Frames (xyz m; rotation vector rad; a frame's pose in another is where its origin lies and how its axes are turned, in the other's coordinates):
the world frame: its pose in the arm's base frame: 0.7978 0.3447 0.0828 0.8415 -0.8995 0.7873
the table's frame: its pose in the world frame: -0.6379 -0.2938 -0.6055 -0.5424 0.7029 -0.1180
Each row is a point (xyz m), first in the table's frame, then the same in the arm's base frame.
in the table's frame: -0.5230 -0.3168 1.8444
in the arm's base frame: 0.1978 -0.3370 0.7185
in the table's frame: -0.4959 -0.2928 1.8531
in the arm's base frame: 0.2011 -0.3046 0.7365
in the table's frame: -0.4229 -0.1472 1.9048
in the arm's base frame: 0.1531 -0.1579 0.8097
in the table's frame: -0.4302 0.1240 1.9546
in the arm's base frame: -0.0276 0.0470 0.8480
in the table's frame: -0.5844 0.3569 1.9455
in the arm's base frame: -0.2760 0.1529 0.7761
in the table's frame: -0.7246 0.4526 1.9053
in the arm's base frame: -0.4234 0.1621 0.6833
